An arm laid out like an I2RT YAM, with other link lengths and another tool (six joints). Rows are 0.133 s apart.
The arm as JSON. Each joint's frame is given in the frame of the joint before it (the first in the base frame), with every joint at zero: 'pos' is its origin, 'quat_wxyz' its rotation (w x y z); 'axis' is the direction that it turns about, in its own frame. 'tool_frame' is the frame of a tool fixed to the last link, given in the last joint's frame.
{
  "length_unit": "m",
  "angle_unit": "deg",
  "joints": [
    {
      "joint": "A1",
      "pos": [
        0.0,
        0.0,
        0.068
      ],
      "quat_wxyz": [
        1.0,
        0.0,
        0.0,
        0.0
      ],
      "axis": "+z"
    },
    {
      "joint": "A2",
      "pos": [
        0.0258,
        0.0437,
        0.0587
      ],
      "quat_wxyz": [
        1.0,
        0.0,
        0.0,
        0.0
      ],
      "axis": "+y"
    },
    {
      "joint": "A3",
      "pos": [
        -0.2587,
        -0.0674,
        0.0
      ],
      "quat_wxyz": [
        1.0,
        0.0,
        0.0,
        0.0
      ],
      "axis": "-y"
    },
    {
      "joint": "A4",
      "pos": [
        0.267,
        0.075,
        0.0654
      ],
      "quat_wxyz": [
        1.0,
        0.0,
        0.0,
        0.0
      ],
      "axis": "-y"
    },
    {
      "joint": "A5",
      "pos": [
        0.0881,
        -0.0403,
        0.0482
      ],
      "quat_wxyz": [
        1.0,
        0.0,
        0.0,
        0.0
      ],
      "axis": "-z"
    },
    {
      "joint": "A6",
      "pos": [
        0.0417,
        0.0,
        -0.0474
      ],
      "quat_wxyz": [
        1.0,
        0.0,
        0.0,
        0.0
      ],
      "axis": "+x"
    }
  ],
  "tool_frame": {
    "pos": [
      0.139,
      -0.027,
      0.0
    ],
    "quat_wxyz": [
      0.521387,
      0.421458,
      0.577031,
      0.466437
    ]
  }
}
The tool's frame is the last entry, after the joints.
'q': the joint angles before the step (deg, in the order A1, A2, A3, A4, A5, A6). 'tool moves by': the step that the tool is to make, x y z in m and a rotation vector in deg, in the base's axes. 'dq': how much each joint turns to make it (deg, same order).
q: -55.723 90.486 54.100 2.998 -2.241 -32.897
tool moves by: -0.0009 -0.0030 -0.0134 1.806 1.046 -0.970
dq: 0.000 2.070 0.994 -0.983 0.713 0.674
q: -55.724 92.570 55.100 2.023 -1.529 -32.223
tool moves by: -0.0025 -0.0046 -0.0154 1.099 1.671 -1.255
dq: -0.001 2.463 0.709 -0.093 1.462 0.130
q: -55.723 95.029 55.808 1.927 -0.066 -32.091
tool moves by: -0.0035 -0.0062 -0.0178 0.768 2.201 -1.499
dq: -0.003 3.054 0.804 0.378 2.033 -0.163
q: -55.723 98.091 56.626 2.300 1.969 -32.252
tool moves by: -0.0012 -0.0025 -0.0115 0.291 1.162 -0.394
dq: 0.008 1.802 0.072 0.851 0.817 -0.358
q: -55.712 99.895 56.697 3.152 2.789 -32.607
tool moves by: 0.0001 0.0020 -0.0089 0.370 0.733 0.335
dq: 0.165 0.817 -0.582 0.699 0.127 -0.413
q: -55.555 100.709 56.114 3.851 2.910 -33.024
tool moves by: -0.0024 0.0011 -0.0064 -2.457 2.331 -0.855
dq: 1.046 0.706 -1.901 3.392 3.597 -1.303
